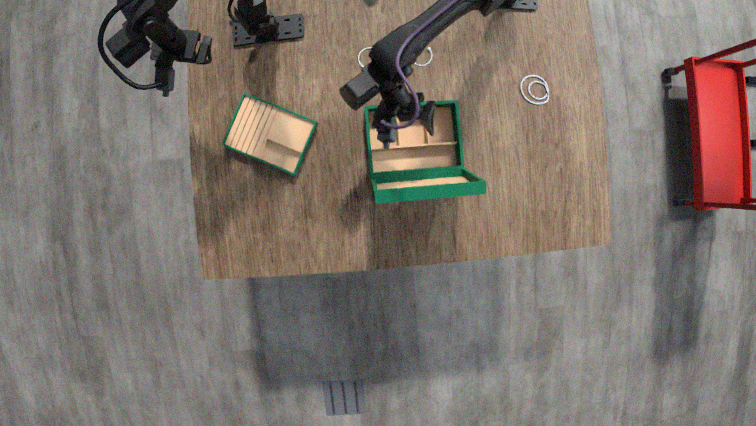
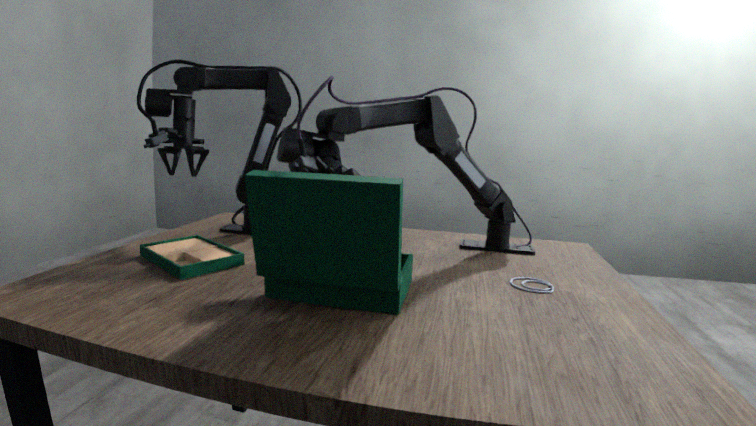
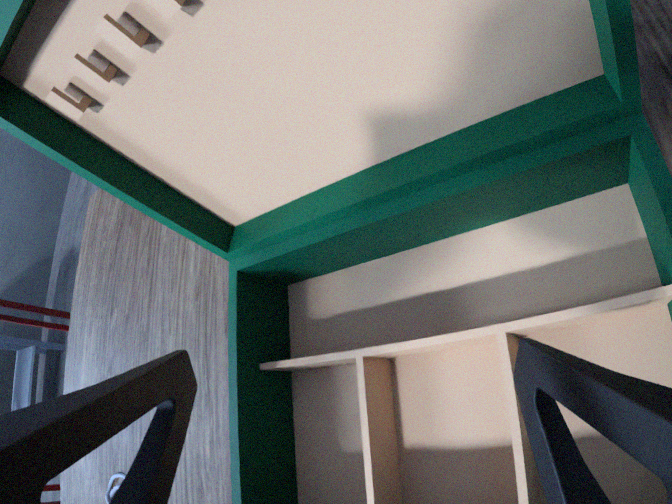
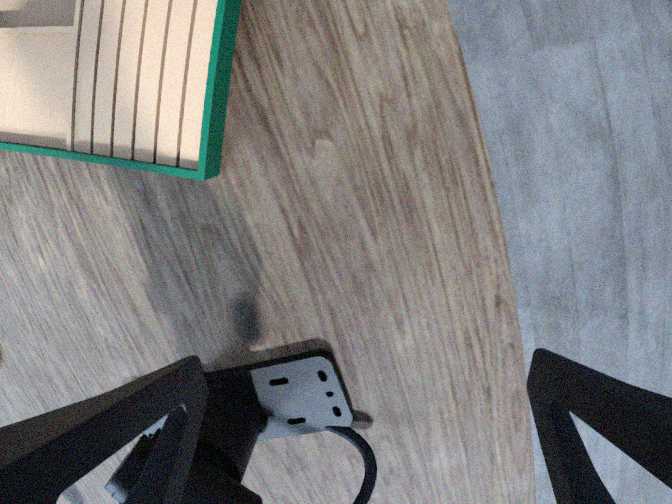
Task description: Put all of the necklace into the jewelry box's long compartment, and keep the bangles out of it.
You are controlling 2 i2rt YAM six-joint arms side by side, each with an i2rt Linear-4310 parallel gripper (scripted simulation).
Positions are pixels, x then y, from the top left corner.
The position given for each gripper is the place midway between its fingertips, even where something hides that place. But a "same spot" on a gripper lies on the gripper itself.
right gripper: image 1 192,59; image 2; image 4; not seen in image 3 (out of frame)
same spot on right gripper: (image 4: 53,450) = (image 2: 186,155)
